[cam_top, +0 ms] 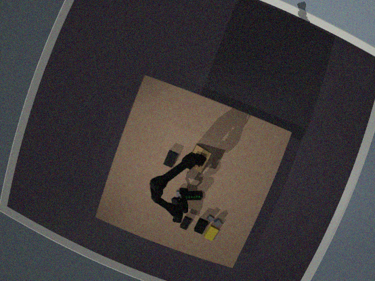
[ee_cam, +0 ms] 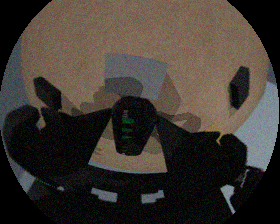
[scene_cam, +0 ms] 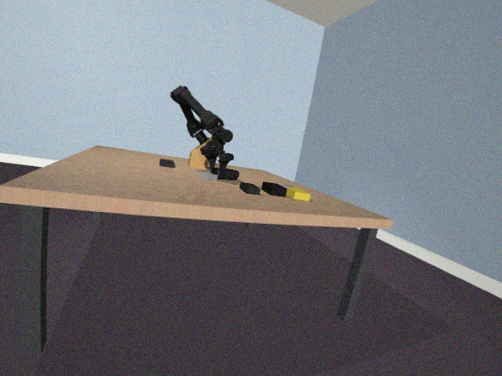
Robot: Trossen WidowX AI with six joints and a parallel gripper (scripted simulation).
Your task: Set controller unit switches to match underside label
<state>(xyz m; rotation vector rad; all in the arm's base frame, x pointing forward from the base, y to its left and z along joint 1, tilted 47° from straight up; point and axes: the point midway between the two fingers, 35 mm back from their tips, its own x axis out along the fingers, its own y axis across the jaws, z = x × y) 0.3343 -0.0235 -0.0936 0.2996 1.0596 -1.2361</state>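
My gripper tip is 30 mm short of the light grey block, 40 mm to the left of it and 20 mm above it. The rest, counted from my gripper tip: dark module: 190 mm behind, 250 mm to the right, 20 mm below; then yellow block: 190 mm ahead, 350 mm to the left, 20 mm below.
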